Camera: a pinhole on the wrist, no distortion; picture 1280 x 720 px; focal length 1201.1 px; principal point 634.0 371.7 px. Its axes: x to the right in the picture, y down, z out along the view. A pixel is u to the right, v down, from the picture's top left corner.
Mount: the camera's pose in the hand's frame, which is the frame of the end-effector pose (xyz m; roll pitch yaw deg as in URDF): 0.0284 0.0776 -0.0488 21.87 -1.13 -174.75
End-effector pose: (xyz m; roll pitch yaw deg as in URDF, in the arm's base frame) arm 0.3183 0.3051 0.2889 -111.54 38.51 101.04
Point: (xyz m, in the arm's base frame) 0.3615 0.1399 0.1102
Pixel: outside the picture
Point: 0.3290 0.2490 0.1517
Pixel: 473 245
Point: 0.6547 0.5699 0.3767
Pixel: behind the camera
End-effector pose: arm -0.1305 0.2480 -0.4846 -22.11 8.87 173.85
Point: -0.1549 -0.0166 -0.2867
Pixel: 846 473
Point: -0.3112 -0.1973 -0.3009
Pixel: 408 137
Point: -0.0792 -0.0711 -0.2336
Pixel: 1071 418
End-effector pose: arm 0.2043 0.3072 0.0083 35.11 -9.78 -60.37
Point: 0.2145 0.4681 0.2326
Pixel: 1216 53
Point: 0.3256 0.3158 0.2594
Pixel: 225 24
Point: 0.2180 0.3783 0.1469
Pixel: 1099 418
